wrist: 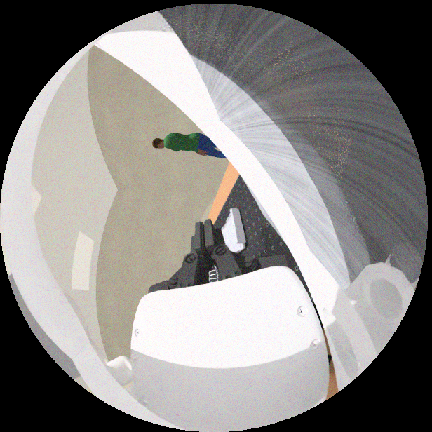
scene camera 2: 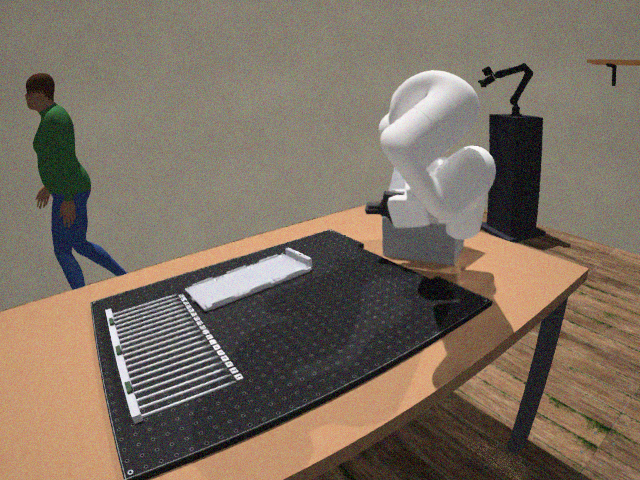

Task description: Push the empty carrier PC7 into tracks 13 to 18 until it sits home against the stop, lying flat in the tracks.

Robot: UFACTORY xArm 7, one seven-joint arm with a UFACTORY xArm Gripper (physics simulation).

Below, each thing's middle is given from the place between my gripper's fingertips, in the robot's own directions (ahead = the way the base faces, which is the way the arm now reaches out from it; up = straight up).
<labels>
The carrier PC7 [scene camera 2: 210, 293] lies 330 mm ahead of my hand, 20 mm to the left of it and 120 mm below it. From my hand the other things lie so: track rack [scene camera 2: 132, 402]: 560 mm ahead, 240 mm to the left, 130 mm below.
</labels>
